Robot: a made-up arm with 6 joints.
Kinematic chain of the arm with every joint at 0, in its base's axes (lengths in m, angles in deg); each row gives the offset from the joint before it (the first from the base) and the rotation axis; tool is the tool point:
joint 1: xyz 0 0 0.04 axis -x
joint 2: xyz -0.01 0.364 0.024 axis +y
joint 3: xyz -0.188 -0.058 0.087 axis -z
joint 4: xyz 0.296 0.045 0 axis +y
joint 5: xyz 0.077 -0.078 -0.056 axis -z
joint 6: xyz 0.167 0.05 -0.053 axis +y
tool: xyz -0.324 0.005 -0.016
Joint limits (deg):
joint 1: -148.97..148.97
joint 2: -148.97..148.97
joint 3: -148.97..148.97
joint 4: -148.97..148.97
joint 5: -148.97..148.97
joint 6: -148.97..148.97
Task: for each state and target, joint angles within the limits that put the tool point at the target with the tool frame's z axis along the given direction. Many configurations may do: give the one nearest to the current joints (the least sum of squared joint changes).
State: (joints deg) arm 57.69 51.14 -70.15 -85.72 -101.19 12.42
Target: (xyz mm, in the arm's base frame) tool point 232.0 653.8 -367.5 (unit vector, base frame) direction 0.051 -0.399 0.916
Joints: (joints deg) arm 42.10 27.00 -67.54 -84.12 -143.84 -21.55
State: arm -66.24 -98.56 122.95 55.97 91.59 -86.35
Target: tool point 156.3 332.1 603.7 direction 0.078 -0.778 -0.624
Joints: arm -85.74 -85.39 148.97 71.22 85.75 -105.62
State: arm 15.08 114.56 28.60 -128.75 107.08 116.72
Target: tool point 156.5 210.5 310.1 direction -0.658 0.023 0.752
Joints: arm 9.72 97.14 65.75 -81.96 139.90 86.04
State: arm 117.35 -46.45 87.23 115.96 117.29 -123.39
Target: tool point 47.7 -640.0 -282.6 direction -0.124 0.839 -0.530
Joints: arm 109.59 -92.82 109.78 94.26 87.53 -122.58
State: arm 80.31 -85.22 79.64 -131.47 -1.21 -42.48
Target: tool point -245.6 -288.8 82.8 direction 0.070 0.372 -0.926
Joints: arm 58.51 -49.66 96.81 -87.98 -45.38 -16.12
